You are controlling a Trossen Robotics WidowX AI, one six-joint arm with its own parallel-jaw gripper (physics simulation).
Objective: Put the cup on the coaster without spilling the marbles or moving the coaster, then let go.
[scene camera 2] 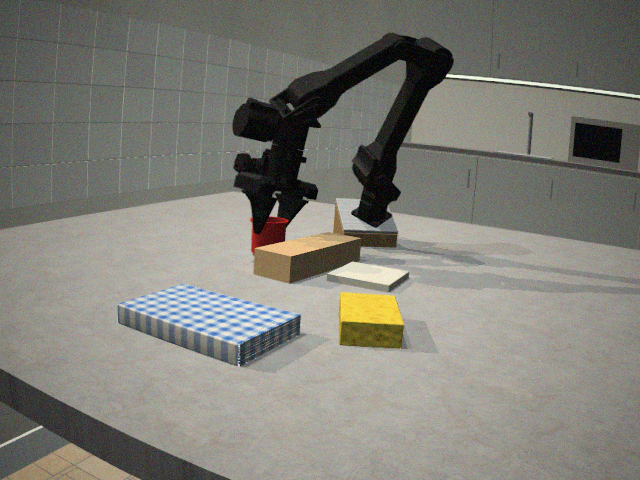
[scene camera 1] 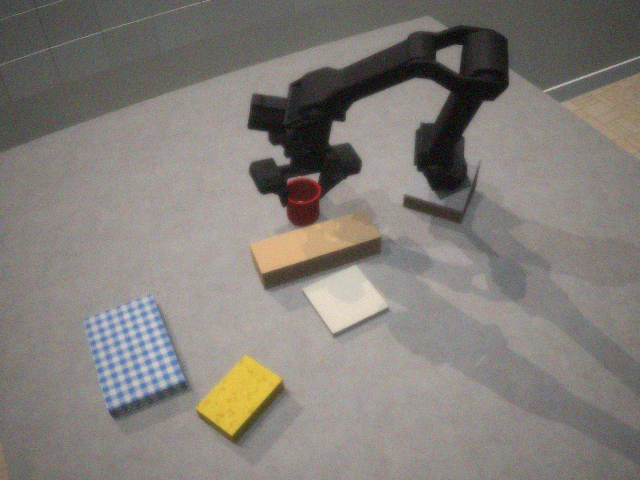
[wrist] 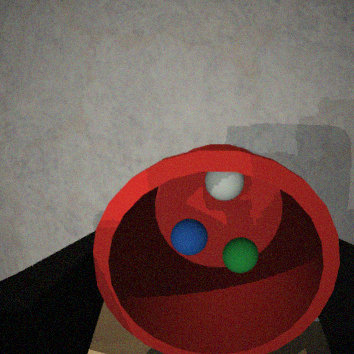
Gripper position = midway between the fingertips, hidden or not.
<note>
I see my gripper [scene camera 2: 267, 233], a red cup [scene camera 1: 305, 213], a long wooden block [scene camera 1: 307, 251], a cream square coaster [scene camera 1: 345, 300], a yellow sponge [scene camera 1: 243, 395], a white marble [wrist: 223, 185], a blue marble [wrist: 188, 236] and a green marble [wrist: 240, 254].
The red cup shows as well in scene camera 2 [scene camera 2: 274, 231]. The long wooden block also shows in scene camera 2 [scene camera 2: 290, 261]. The cream square coaster also shows in scene camera 2 [scene camera 2: 384, 279]. The wrist view does not show the cream square coaster: it is out of frame. The wrist view does not show the yellow sponge: it is out of frame.
</note>
